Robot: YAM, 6 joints.
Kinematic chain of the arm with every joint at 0, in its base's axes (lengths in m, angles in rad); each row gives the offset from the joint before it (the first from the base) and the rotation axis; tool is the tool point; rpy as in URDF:
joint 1: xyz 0 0 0.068 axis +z
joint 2: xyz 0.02 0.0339 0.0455 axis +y
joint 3: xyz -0.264 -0.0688 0 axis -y
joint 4: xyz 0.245 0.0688 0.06 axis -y
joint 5: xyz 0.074 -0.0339 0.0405 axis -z
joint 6: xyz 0.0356 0 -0.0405 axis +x
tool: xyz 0 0 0 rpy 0 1.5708 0
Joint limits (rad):
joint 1: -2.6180..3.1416
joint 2: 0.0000..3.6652
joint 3: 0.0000..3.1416
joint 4: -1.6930..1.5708
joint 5: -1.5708..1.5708
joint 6: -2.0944..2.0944
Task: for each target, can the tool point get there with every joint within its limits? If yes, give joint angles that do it. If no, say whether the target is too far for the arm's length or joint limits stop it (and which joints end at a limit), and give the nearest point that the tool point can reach.
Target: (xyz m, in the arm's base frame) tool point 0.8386 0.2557 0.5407
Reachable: no: too far | nearest point 0.5549 0.1692 0.3928 | short by 0.331 m
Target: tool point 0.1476 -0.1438 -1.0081
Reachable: no: too far | nearest point 0.1669 -0.1627 -0.3800 | short by 0.629 m
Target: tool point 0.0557 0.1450 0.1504
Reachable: yes | joints 1.3891 0.9793 0.3304 -0.3881 0.9324 0.9582
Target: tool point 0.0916 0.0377 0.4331
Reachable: yes | joints 0.0821 0.8292 1.3806 -1.1775 -1.0055 -1.1929
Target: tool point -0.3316 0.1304 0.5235
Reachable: yes | joints 2.6972 1.9757 2.7125 -1.1692 -0.7734 0.8938
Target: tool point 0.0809 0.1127 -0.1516
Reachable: yes | joints 1.1793 3.1357 1.0775 -0.8351 1.1039 -1.4642
